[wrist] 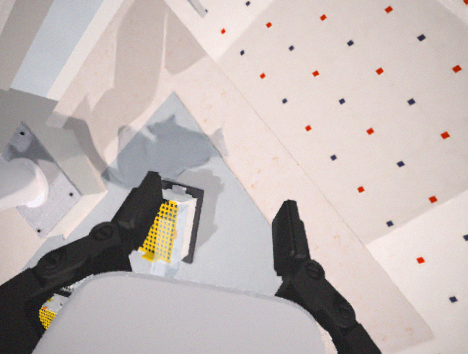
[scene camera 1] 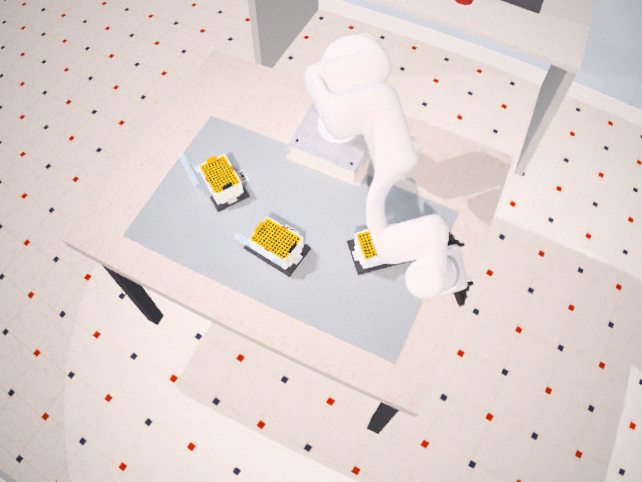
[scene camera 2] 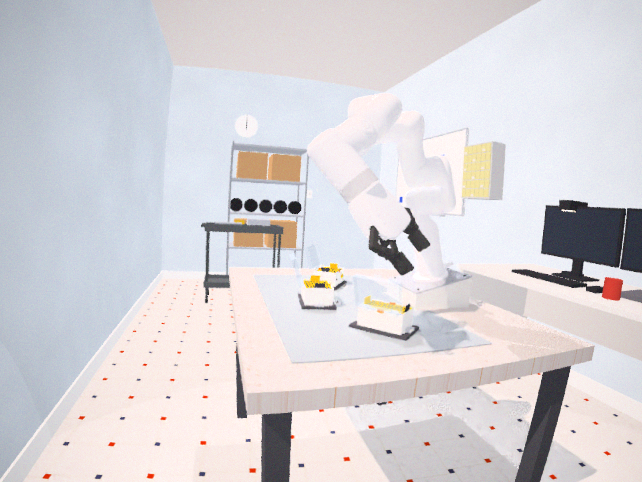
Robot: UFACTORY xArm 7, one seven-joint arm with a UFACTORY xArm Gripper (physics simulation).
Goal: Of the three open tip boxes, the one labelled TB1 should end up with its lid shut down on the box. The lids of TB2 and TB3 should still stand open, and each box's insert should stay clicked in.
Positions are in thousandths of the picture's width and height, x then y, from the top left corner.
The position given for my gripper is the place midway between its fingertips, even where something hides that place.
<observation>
my gripper: wrist 473,561; scene camera 1 720,549; scene camera 2 650,538
</observation>
